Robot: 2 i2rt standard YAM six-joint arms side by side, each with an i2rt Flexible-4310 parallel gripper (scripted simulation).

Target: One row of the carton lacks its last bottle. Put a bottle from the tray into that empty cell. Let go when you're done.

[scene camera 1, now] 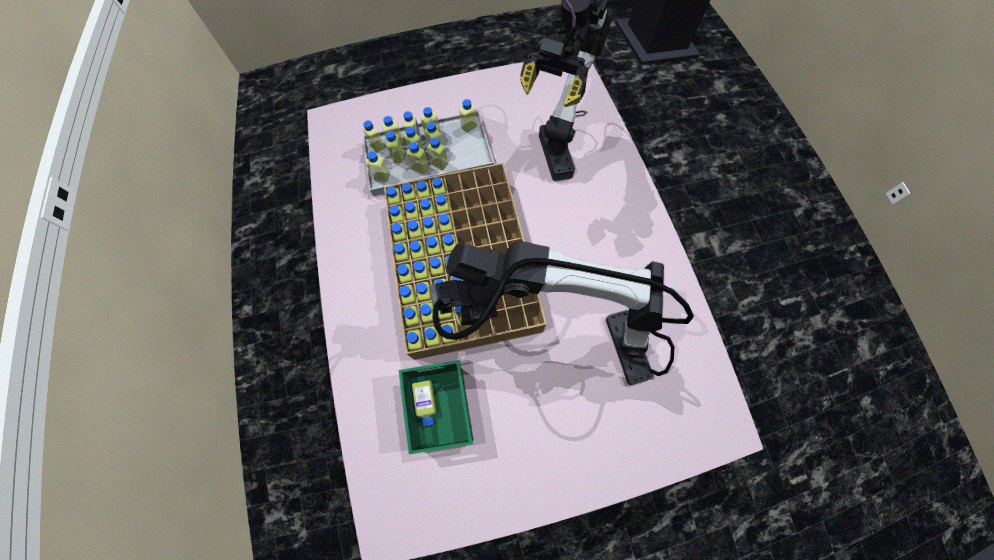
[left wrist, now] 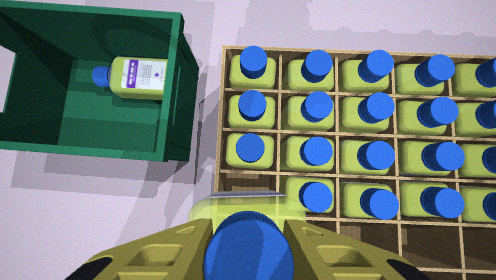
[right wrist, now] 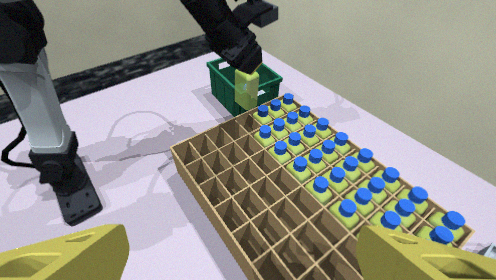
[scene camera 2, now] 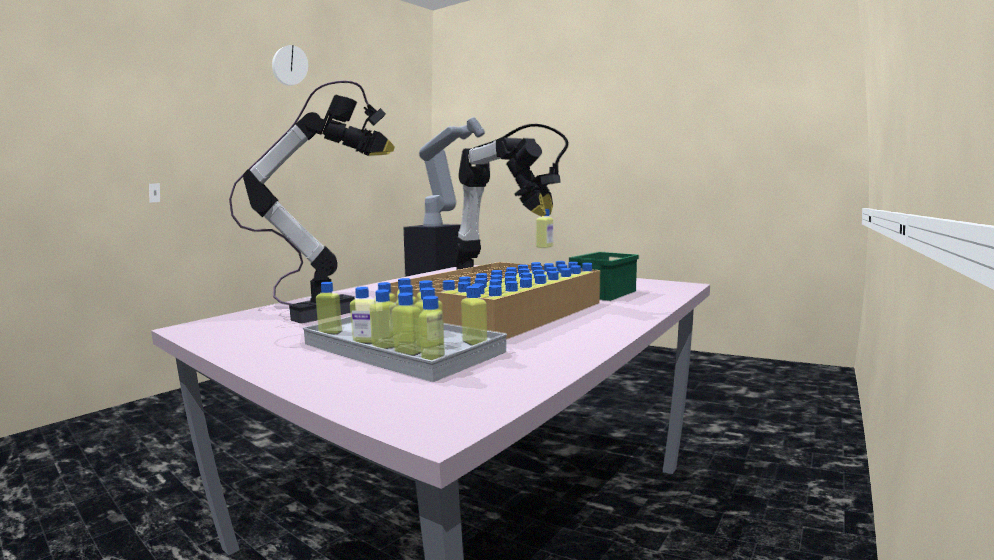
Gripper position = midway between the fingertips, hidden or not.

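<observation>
There's a carton [scene camera 2: 514, 314] here, and you'd find the carton [left wrist: 430, 243] in the left wrist view and the carton [right wrist: 229, 149] in the right wrist view too. The left gripper [scene camera 2: 546, 215] is visible as well, and both wrist views show it: the left gripper [left wrist: 248, 230] and again the left gripper [right wrist: 249, 67]. As for the right gripper [scene camera 1: 545, 99], scene camera 2 has the right gripper [scene camera 2: 392, 150] too, and the right wrist view shows the right gripper [right wrist: 243, 236].
</observation>
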